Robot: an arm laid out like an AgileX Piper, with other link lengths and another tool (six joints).
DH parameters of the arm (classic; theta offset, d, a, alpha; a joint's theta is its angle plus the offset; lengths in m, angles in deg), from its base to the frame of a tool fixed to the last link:
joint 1: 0 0.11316 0 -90
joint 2: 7.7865 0 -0.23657 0
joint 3: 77.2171 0 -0.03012 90
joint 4: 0 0.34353 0 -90
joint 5: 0 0 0 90
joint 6: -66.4 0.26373 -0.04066 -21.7
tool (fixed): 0 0.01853 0 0
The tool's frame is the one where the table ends.
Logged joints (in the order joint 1, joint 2, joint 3, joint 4, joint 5, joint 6), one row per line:
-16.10 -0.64 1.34 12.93 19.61 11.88
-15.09 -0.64 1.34 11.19 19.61 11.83
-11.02 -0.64 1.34 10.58 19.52 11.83
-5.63 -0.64 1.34 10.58 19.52 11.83
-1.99 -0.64 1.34 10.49 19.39 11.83
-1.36 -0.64 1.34 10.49 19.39 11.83
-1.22 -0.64 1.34 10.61 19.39 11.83
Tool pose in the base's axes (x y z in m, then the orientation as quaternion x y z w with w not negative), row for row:
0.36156 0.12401 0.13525 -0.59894 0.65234 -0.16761 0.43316
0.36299 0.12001 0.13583 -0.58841 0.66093 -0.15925 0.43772
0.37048 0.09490 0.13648 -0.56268 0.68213 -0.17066 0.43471
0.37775 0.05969 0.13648 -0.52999 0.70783 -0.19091 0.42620
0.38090 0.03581 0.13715 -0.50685 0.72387 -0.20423 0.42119
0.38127 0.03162 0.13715 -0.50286 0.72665 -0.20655 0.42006
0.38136 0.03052 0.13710 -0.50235 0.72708 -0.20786 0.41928
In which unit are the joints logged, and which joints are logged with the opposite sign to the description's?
The joints are logged in degrees. Opposite sign: joint 1, joint 4.
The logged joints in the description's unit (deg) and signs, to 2 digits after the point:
16.10 -0.64 1.34 -12.93 19.61 11.88
15.09 -0.64 1.34 -11.19 19.61 11.83
11.02 -0.64 1.34 -10.58 19.52 11.83
5.63 -0.64 1.34 -10.58 19.52 11.83
1.99 -0.64 1.34 -10.49 19.39 11.83
1.36 -0.64 1.34 -10.49 19.39 11.83
1.22 -0.64 1.34 -10.61 19.39 11.83

